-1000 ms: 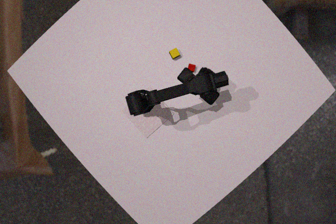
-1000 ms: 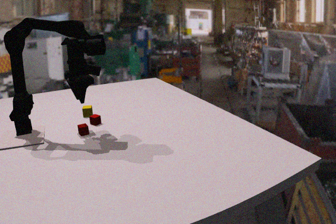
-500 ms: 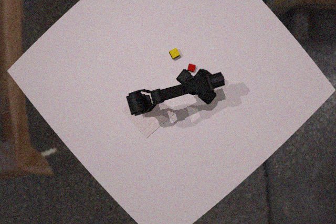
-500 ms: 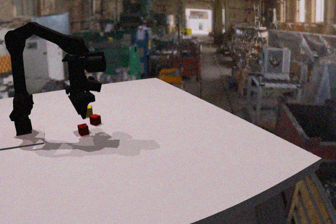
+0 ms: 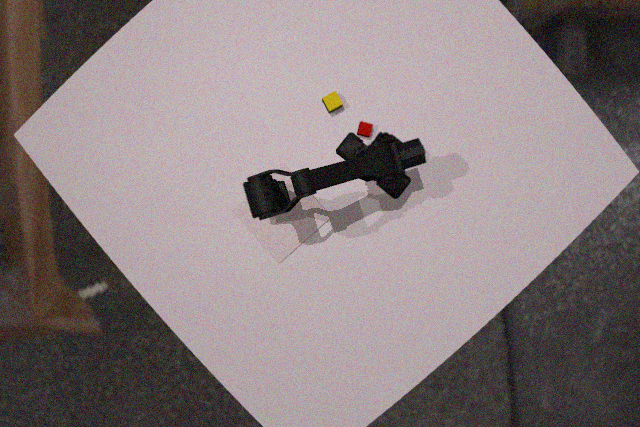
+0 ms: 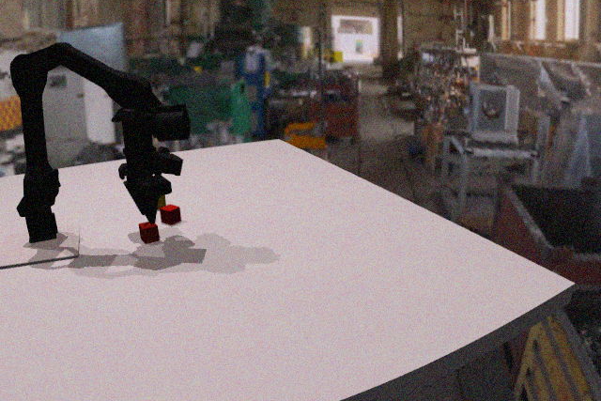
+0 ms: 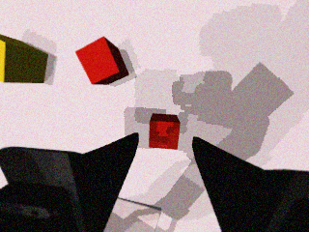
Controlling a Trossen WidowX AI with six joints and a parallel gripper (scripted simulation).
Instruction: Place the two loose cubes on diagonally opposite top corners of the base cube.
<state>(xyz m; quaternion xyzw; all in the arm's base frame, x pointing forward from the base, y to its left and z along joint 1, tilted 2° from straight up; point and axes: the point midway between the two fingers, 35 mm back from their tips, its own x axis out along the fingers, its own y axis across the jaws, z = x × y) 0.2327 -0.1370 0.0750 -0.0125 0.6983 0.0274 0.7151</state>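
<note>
Right now the yellow cube is 60 mm ahead of my gripper tip, 180 mm to the left of it and 30 mm below it.
</note>
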